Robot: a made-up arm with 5 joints.
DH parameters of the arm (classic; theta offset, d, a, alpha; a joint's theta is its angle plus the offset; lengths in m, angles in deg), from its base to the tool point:
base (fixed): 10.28 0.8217 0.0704 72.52
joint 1: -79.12 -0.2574 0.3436 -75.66
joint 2: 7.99 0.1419 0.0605 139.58
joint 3: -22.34 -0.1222 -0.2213 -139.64
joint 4: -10.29 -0.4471 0.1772 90
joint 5: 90 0.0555 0.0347 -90
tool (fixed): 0 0.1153 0 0
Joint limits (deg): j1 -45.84..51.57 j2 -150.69..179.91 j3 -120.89..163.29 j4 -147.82..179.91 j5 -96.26..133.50
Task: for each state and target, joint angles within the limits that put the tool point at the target. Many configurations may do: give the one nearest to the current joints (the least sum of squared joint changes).
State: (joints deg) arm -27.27 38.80 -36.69 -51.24 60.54
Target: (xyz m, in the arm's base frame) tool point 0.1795 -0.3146 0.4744
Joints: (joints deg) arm 3.49 27.75 -68.98 -79.77 63.69
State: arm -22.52 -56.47 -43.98 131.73 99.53
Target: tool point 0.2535 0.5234 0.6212
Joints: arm -45.84 -80.53 -70.80 130.54 106.17
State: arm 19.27 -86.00 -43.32 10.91 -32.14
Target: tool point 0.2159 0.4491 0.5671
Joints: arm 34.34 -111.62 -42.72 18.57 -20.67
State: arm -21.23 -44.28 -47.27 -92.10 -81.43
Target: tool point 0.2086 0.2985 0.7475
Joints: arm -27.76 -73.82 -41.48 -115.49 -77.15
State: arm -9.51 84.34 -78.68 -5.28 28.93
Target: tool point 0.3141 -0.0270 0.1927
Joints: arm 6.68 87.57 -70.98 0.54 13.27
